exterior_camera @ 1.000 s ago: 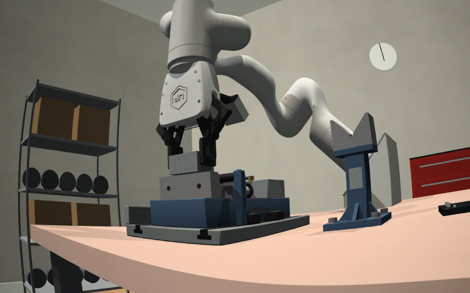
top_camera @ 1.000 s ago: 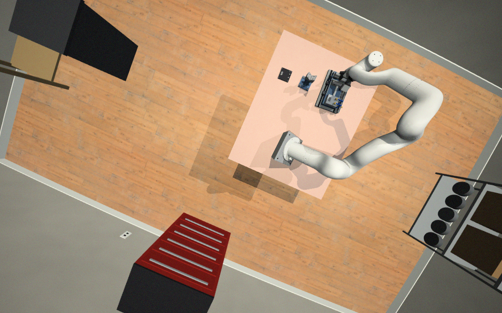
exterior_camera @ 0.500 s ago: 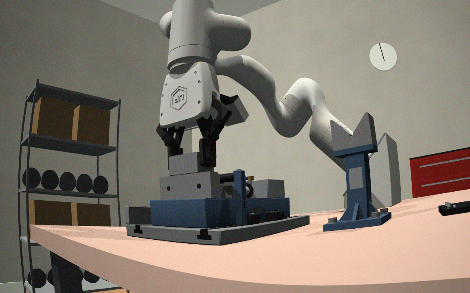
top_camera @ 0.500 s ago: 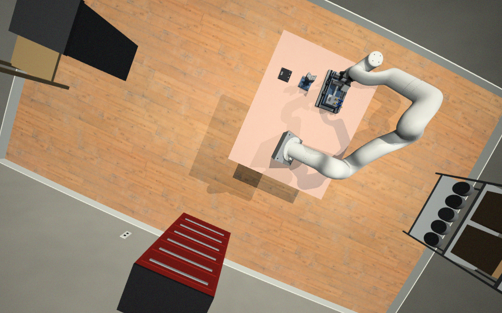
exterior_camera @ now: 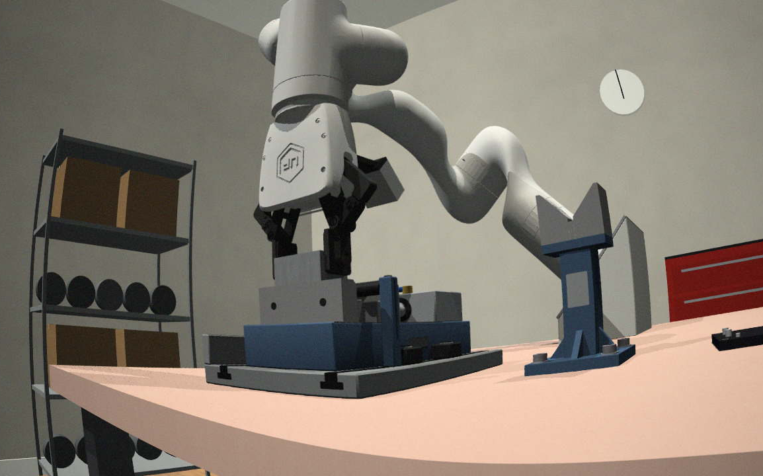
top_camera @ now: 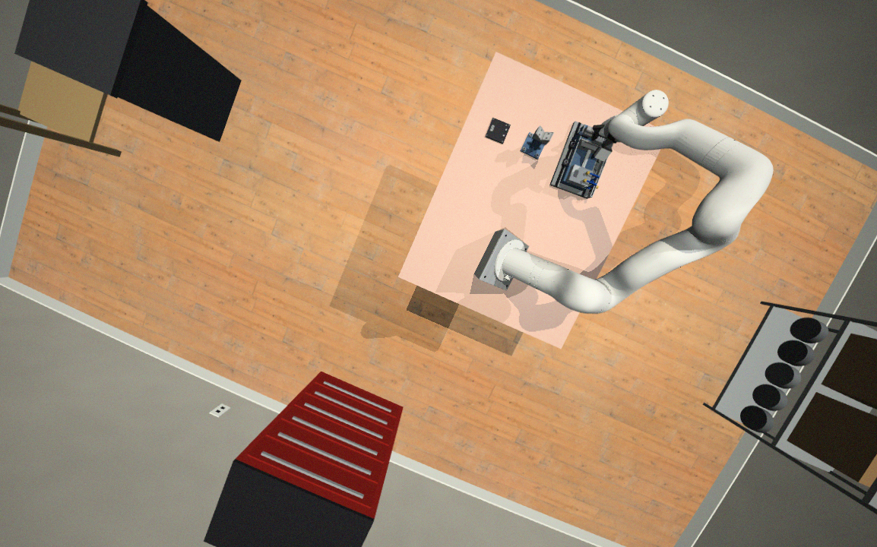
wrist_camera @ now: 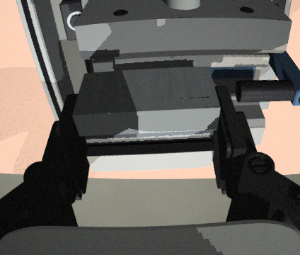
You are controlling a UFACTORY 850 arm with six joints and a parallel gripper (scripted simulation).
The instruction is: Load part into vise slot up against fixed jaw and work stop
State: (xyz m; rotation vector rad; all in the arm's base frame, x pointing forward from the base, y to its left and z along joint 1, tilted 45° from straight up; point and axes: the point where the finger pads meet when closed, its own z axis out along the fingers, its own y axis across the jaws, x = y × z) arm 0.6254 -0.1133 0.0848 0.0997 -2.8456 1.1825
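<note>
The moving jaw is 5 cm below my hand, 4 cm behind it and 2 cm to the left of it. The rest, counted from my hand: cylinder rod: 9 cm behind, 4 cm below, 1 cm to the left; then work stop rod: 7 cm to the left, 3 cm below; then part: right at my hand.
</note>
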